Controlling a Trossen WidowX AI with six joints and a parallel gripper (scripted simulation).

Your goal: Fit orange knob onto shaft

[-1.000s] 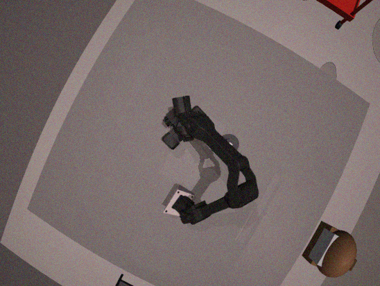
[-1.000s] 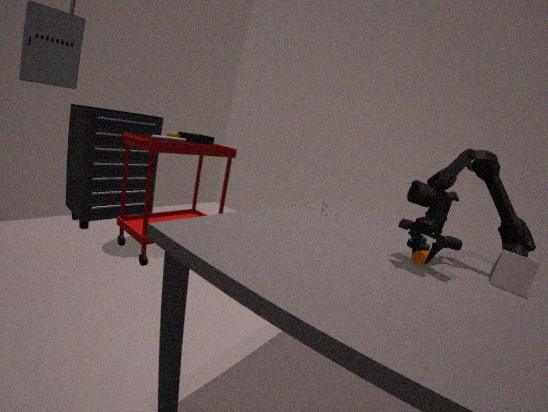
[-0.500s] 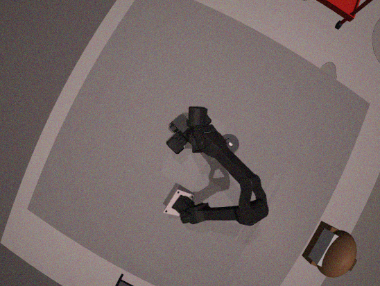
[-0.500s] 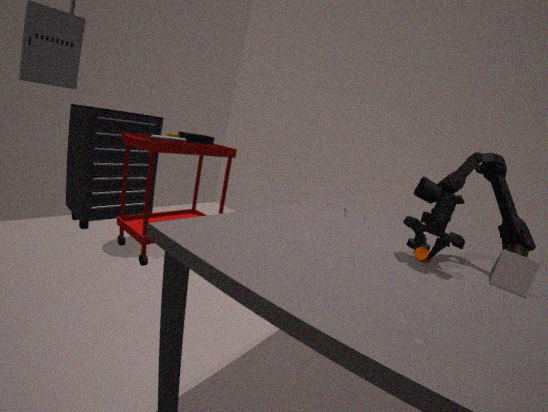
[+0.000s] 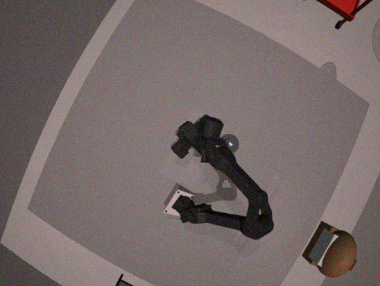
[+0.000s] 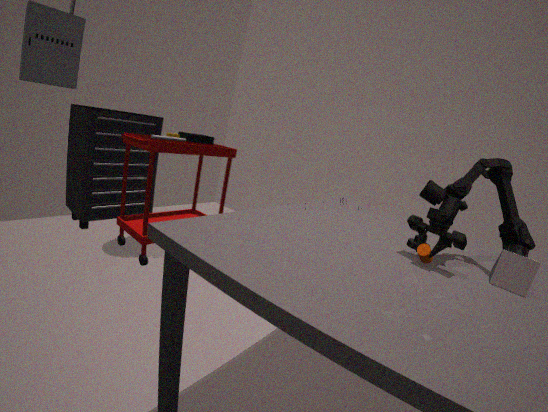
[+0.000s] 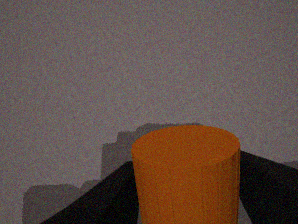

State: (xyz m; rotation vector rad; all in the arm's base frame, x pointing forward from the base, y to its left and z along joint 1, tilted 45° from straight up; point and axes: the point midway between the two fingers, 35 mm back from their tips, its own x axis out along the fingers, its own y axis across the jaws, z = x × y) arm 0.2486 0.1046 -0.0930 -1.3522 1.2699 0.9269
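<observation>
My gripper tip is 180 mm to the left of the dark round pedestal and 60 mm short of it. Also, from my gripper tip: orange knob: 10 mm to the right, 10 mm above.
</observation>
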